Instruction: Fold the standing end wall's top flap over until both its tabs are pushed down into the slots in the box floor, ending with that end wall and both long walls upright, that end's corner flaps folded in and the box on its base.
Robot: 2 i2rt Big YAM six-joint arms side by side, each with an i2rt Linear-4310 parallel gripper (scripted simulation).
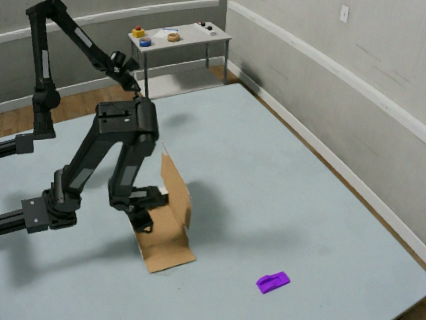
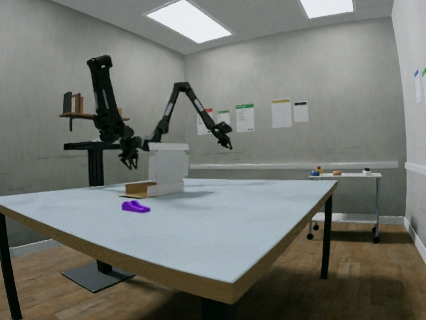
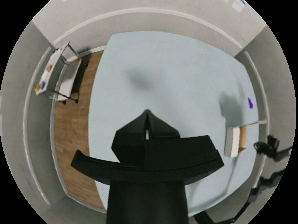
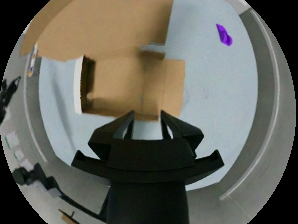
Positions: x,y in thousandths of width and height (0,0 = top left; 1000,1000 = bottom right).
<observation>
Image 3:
my left gripper: 495,502
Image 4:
my right gripper: 495,507
</observation>
